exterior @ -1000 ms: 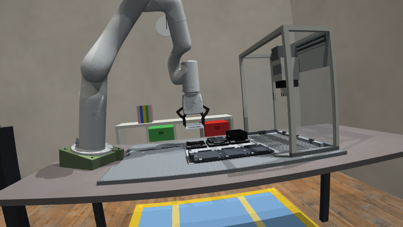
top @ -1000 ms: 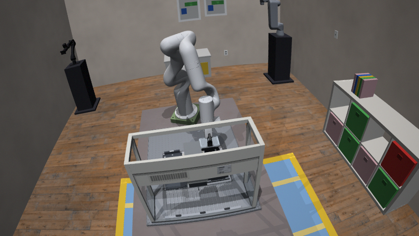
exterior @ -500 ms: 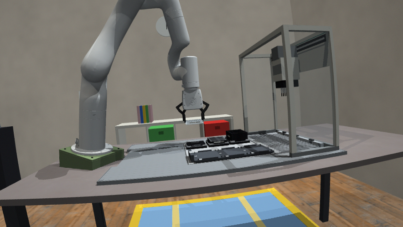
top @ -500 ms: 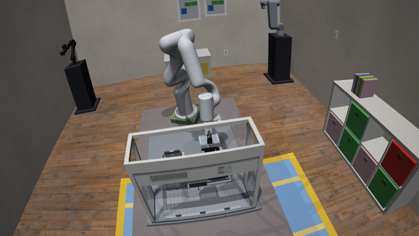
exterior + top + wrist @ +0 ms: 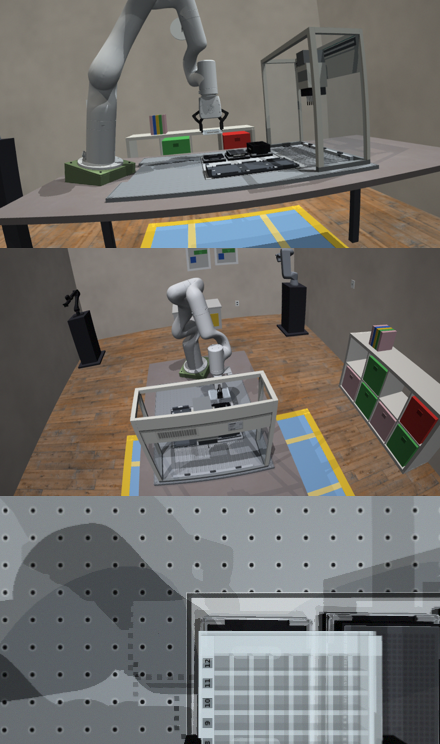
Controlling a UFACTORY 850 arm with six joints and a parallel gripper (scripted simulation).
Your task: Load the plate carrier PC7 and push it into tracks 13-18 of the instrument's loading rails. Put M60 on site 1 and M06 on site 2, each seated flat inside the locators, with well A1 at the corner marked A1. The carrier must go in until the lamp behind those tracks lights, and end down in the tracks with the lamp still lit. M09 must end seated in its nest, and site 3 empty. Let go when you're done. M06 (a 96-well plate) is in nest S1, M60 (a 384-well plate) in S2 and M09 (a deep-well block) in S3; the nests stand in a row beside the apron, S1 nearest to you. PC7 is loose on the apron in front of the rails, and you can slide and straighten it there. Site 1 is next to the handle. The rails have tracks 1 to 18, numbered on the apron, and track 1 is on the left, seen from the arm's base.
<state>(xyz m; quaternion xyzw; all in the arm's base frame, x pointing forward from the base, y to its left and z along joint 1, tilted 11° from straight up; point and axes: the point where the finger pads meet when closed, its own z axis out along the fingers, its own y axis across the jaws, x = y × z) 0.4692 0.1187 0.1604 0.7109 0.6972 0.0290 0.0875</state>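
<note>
The carrier PC7 is 11 cm ahead of my hand, 26 cm to the right of it and 13 cm below it. Round my hand: 96-well plate M06 (1 cm below); then nest S2 (11 cm ahead, 14 cm below); then nest S1 (14 cm below).
</note>
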